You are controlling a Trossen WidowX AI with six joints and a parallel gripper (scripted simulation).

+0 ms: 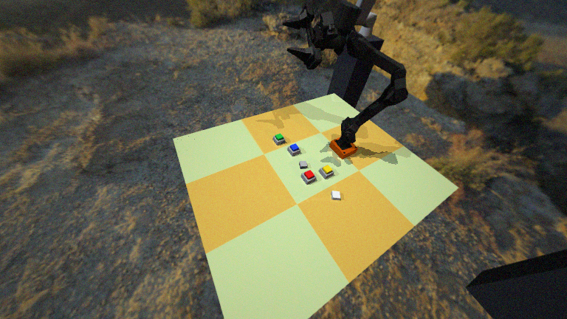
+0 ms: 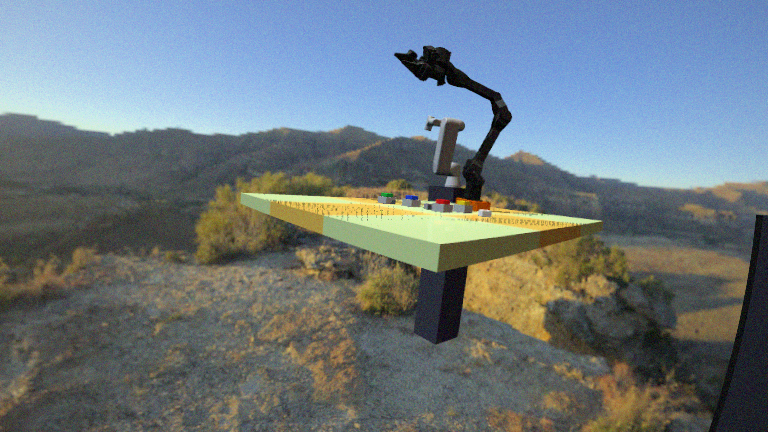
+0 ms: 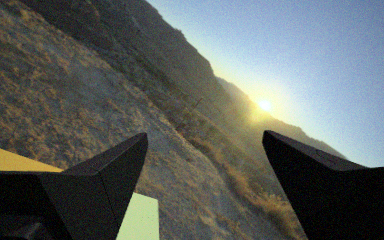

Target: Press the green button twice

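Right now the green button is 50 mm behind my gripper tip, 70 mm to the right of it and 510 mm below it. Round my gripper tip: red button (80 mm behind, 200 mm to the left, 510 mm below); blue button (90 mm behind, 30 mm to the left, 510 mm below); small grey block (90 mm behind, 130 mm to the left, 530 mm below).
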